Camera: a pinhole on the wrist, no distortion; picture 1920 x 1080 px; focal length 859.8 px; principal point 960.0 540.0 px. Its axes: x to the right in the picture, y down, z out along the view. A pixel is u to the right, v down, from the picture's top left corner.
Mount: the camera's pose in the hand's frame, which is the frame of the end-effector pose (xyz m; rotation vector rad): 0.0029 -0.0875 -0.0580 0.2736 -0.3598 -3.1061
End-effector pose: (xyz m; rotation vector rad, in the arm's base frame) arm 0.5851 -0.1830 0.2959 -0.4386 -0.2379 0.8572
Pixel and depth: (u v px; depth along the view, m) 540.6 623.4 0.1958
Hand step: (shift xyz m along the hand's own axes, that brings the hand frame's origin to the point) 0.0628 -0.0594 0.1504
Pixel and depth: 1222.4 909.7 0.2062
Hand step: -0.0962 -0.1285 0.1489
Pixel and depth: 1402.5 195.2 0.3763
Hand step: -0.2503 0.1403 0.2351
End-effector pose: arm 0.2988 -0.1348 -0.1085 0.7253 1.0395 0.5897
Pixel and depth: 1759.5 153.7 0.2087
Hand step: -0.2227 0.0467 0.0873
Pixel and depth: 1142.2 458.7 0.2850
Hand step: -0.1054 0.0020 0.1987
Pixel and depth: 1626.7 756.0 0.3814
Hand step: -0.3559 -0.1011 0.2784
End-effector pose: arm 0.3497 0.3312 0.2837 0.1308 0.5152 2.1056
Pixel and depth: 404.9 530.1 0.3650
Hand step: 0.1720 0.0047 0.3315
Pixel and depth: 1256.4 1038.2 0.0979
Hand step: -0.0482 -0.1213 0.0429
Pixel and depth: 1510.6 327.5 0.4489
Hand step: -0.3559 0.1157 0.2976
